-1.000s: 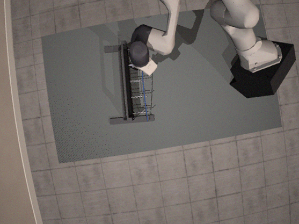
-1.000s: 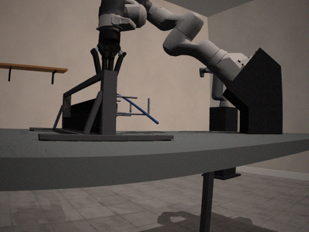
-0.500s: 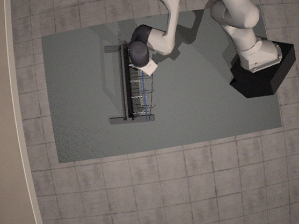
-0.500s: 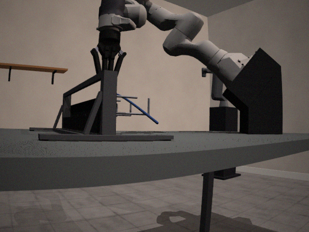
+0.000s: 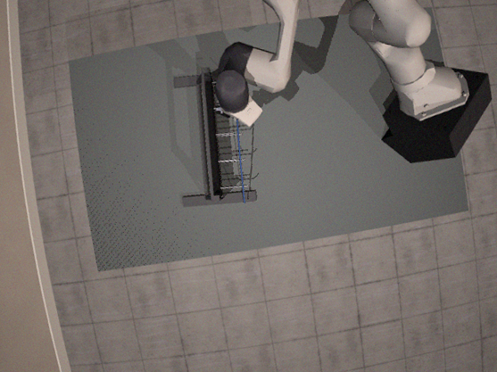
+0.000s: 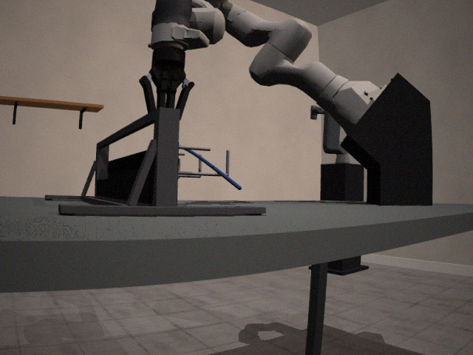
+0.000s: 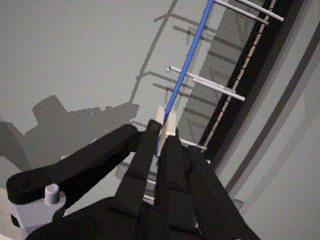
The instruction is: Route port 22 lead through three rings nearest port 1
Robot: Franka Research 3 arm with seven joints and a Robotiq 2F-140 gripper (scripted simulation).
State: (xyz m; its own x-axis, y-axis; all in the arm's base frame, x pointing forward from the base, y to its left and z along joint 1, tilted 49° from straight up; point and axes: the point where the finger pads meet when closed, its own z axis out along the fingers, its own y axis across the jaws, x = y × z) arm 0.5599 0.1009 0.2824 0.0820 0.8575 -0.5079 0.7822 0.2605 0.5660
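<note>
Right now my hand is 11 cm short of the rack, 4 cm to the right of it and 7 cm above it.
</note>
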